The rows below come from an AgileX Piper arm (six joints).
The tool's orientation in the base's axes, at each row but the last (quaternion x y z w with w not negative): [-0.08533 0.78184 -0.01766 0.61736]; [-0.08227 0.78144 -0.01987 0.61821]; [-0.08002 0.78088 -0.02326 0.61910]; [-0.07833 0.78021 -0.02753 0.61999]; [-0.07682 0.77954 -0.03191 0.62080]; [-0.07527 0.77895 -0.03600 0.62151]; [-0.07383 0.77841 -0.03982 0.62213]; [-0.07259 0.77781 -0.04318 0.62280]
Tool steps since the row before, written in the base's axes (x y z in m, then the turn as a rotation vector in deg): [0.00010 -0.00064 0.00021 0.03 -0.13 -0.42]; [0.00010 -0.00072 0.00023 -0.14 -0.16 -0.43]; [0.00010 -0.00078 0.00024 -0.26 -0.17 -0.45]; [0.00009 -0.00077 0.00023 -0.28 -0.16 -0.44]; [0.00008 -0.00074 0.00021 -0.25 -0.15 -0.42]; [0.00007 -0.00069 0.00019 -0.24 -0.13 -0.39]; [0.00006 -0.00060 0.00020 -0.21 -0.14 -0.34]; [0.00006 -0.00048 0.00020 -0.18 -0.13 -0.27]
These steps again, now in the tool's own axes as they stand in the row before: [-0.00013 -0.00067 0.00000 0.42 -0.08 0.12]; [-0.00013 -0.00075 -0.00001 0.47 -0.09 -0.05]; [-0.00013 -0.00081 -0.00001 0.52 -0.08 -0.16]; [-0.00012 -0.00080 -0.00001 0.51 -0.07 -0.18]; [-0.00010 -0.00077 0.00000 0.48 -0.07 -0.15]; [-0.00009 -0.00071 0.00000 0.45 -0.05 -0.15]; [-0.00011 -0.00063 0.00000 0.40 -0.07 -0.13]; [-0.00013 -0.00051 0.00000 0.32 -0.07 -0.12]
